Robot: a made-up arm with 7 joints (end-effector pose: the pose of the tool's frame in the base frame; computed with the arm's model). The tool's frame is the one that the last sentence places.
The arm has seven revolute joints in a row. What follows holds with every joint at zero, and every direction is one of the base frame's. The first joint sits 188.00 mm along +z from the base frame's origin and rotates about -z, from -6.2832 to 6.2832 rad. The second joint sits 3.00 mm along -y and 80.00 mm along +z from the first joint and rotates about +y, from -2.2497 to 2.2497 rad. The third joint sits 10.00 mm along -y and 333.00 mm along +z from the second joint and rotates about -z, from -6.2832 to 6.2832 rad. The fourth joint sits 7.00 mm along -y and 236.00 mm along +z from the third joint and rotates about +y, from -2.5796 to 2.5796 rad. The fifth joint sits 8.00 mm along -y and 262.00 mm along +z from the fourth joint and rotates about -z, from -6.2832 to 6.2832 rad. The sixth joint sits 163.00 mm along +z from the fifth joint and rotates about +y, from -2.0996 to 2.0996 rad. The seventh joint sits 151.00 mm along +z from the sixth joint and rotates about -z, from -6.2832 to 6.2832 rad. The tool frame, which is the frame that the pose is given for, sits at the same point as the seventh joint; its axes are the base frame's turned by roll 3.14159, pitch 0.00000 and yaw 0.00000 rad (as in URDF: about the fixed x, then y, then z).
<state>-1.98 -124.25 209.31 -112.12 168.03 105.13 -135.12</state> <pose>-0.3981 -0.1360 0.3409 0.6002 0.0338 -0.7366 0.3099</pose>
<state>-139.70 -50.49 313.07 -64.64 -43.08 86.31 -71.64</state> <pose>0.7815 -0.3933 0.5801 0.2733 -0.4258 0.6417 0.5764</pose>
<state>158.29 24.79 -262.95 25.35 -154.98 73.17 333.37</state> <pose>-0.4757 -0.0814 1.2051 0.5602 -0.7288 0.3937 0.0077</pose>
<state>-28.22 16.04 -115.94 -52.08 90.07 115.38 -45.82</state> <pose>0.5088 0.0433 0.9555 0.2504 0.0590 -0.5269 0.8100</pose>
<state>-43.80 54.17 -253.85 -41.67 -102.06 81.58 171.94</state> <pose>0.4282 0.7688 0.6101 0.7542 0.0161 -0.2941 0.5870</pose>
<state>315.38 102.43 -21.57 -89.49 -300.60 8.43 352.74</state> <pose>0.6665 0.2983 0.6513 0.0559 -0.9542 0.0822 0.2822</pose>
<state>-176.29 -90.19 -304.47 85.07 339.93 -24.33 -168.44</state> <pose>0.7069 0.4467 0.5502 0.4893 0.8265 -0.0736 -0.2686</pose>
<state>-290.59 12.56 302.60 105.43 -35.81 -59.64 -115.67</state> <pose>0.5072 -0.3017 0.7160 0.5436 -0.4637 -0.6803 -0.1632</pose>
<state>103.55 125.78 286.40 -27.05 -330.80 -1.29 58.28</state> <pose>-0.4769 -0.8241 -0.3136 0.6592 -0.0867 0.5414 0.5146</pose>
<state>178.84 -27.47 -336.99 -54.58 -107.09 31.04 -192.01</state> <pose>0.7656 -0.2080 0.8546 0.6669 -0.6251 -0.3903 0.1102</pose>
